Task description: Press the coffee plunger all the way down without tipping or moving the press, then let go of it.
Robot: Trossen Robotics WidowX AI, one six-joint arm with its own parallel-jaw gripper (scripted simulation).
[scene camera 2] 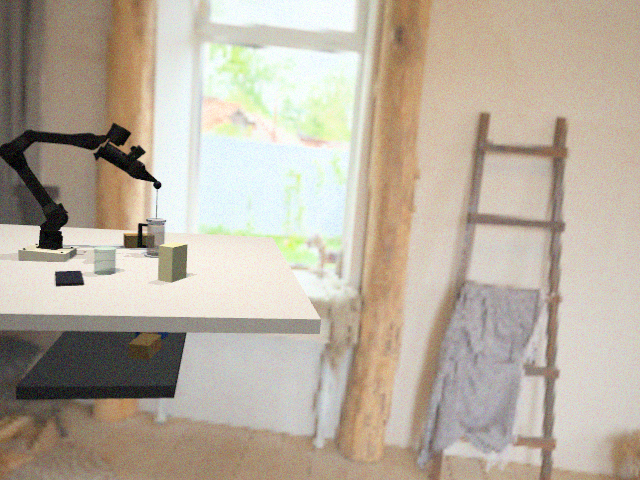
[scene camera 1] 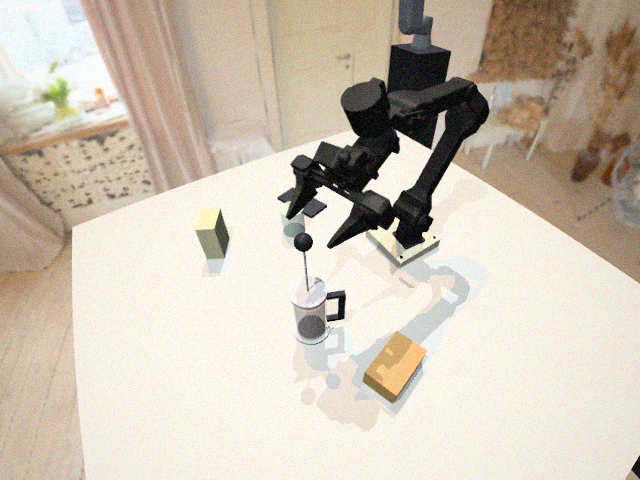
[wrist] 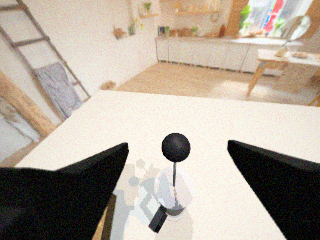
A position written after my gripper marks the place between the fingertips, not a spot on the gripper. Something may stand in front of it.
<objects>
My gripper shows in scene camera 2 (pixel 155 180), in scene camera 1 (pixel 306 232) and in the wrist view (pixel 176 145). A glass coffee press shows in scene camera 2 (pixel 155 227), in scene camera 1 and in the wrist view. A pale yellow-green block shows in scene camera 2 and in scene camera 1; in the wrist view it is out of frame. The same spot on the glass coffee press: (wrist: pixel 174 188) is (scene camera 1: pixel 309 289). The same spot on the pale yellow-green block: (scene camera 1: pixel 211 230) is (scene camera 2: pixel 176 242).
</objects>
